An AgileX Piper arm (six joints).
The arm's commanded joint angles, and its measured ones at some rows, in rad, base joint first. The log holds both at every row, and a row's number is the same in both.
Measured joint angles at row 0:
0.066 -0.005 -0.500 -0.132 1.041 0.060
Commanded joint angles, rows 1 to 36:
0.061 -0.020 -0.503 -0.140 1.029 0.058
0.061 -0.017 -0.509 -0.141 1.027 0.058
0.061 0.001 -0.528 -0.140 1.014 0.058
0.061 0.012 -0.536 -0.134 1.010 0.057
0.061 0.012 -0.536 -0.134 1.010 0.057
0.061 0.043 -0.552 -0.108 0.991 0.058
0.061 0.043 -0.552 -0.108 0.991 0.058
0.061 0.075 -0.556 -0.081 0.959 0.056
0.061 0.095 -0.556 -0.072 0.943 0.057
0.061 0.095 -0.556 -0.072 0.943 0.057
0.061 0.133 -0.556 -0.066 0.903 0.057
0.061 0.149 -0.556 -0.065 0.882 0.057
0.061 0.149 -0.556 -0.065 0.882 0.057
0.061 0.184 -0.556 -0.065 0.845 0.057
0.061 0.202 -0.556 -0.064 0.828 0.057
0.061 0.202 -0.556 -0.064 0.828 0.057
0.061 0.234 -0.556 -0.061 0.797 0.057
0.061 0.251 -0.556 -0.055 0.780 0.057
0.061 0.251 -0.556 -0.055 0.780 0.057
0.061 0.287 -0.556 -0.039 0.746 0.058
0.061 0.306 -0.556 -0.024 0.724 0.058
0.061 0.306 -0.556 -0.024 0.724 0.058
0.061 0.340 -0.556 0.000 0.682 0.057
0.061 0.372 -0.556 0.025 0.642 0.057
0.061 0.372 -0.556 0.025 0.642 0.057
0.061 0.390 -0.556 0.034 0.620 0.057
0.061 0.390 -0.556 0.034 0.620 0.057
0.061 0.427 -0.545 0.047 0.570 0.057
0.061 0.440 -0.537 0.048 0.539 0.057
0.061 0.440 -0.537 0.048 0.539 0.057
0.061 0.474 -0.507 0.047 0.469 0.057
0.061 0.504 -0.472 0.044 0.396 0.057
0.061 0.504 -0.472 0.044 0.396 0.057
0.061 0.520 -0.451 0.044 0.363 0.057
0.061 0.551 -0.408 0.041 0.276 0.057
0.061 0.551 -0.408 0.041 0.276 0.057
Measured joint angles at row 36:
0.066 0.515 -0.458 0.043 0.402 0.060
